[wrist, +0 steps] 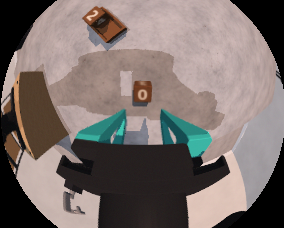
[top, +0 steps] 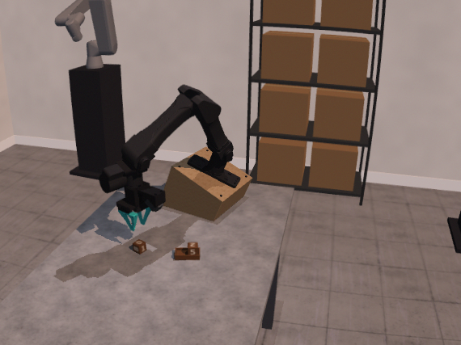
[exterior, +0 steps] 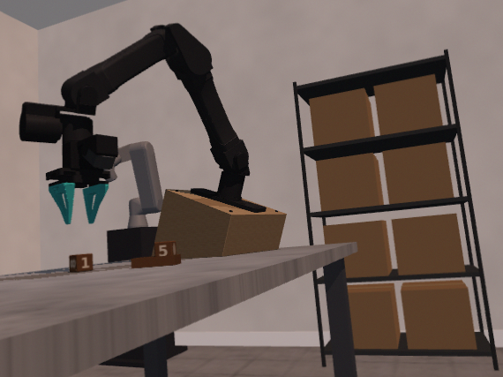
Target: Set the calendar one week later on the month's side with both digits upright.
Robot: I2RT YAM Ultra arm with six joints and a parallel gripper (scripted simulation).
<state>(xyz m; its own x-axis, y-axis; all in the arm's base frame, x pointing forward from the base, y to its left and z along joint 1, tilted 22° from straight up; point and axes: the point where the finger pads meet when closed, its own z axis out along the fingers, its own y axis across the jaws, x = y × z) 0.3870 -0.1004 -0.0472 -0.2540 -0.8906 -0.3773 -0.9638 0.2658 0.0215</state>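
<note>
Now: hand 8 cm above the brown cube. Round my hand: brown calendar tray 15 cm to the left, 9 cm below, 3 cm behind.
</note>
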